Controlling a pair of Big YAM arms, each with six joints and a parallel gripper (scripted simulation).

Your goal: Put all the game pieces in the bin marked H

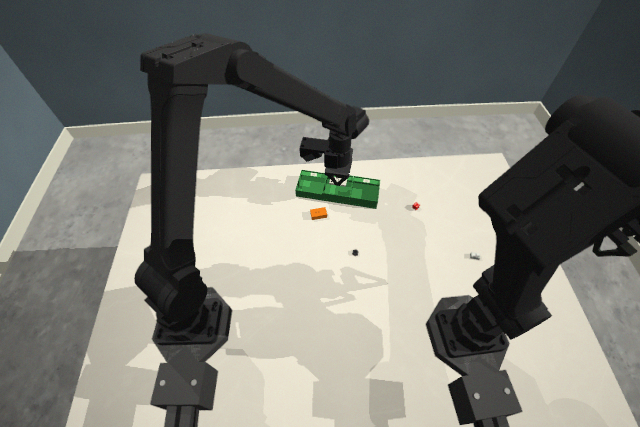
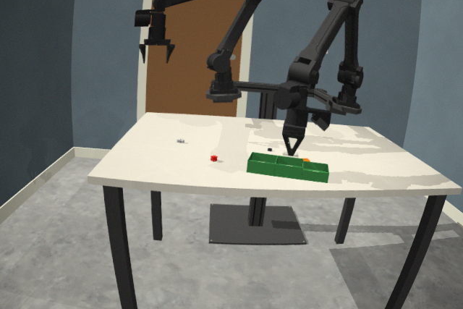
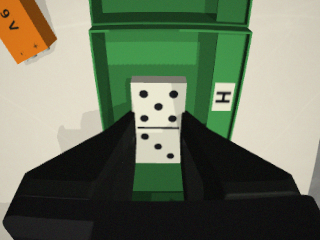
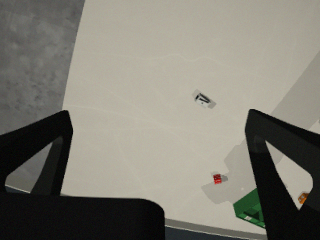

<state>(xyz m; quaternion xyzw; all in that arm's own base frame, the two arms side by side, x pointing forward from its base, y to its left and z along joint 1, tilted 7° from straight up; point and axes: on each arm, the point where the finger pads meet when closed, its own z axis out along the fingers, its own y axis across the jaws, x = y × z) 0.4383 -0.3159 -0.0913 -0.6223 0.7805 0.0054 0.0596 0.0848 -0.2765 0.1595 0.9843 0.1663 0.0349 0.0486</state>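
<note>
My left hand is 5 cm above the green bin row and 1 cm short of it. The rest, counted from my left hand: orange block 8 cm behind, 6 cm below, 5 cm to the left; then white domino right at my left hand; then black piece 20 cm behind, 6 cm below, 5 cm to the right.
</note>
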